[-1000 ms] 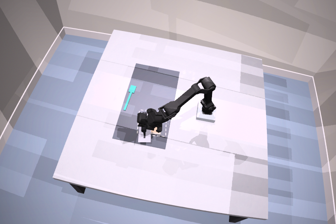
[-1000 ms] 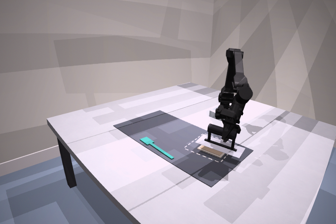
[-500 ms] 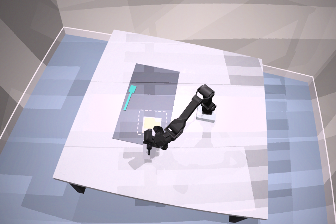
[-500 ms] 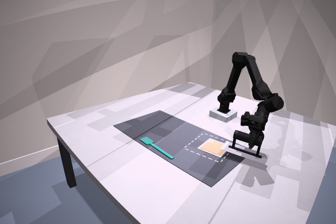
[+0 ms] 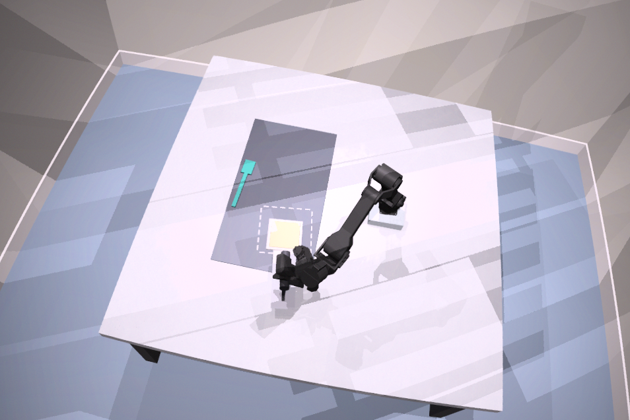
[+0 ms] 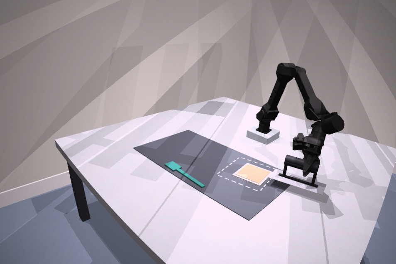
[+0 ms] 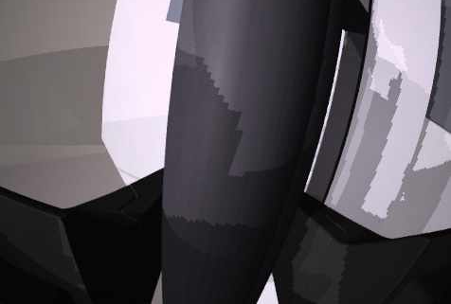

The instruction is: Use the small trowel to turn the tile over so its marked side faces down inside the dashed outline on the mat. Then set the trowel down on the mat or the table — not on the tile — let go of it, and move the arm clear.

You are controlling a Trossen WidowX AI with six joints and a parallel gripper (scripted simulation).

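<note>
Right now the dark mat is 380 mm to the right of my gripper tip, 100 mm below it and 40 mm ahead of it. Round my gripper tip: teal trowel: 410 mm to the right, 180 mm ahead, 80 mm below; then tile: 200 mm to the right, 80 mm below.
</note>
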